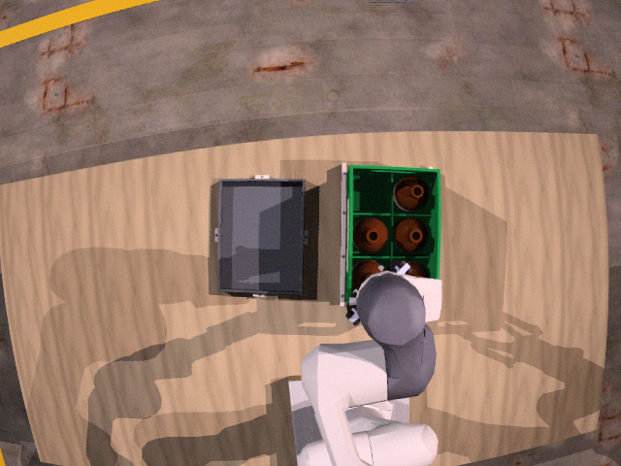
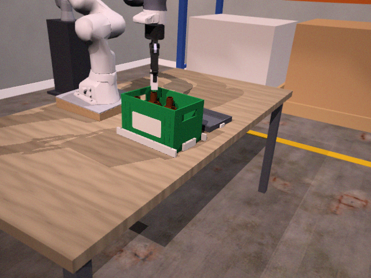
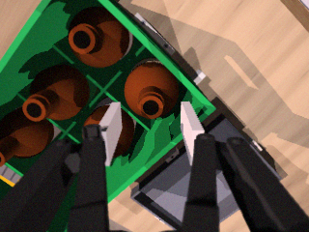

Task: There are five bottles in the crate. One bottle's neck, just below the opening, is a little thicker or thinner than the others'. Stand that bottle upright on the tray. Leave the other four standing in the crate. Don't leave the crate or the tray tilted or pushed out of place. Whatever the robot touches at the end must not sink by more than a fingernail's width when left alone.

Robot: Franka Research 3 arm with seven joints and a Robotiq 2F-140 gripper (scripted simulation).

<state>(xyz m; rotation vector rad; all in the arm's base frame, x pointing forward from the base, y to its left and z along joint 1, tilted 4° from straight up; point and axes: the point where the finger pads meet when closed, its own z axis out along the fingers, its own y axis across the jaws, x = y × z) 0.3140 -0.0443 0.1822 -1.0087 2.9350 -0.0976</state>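
Right now the green crate is 13 cm below my hand, 8 cm ahead of it and 6 cm to the right of it. From my hand the other things lie so: dark grey tray 22 cm to the left, 20 cm below, 11 cm ahead; brown bottle 17 cm ahead, 13 cm below, 11 cm to the right.
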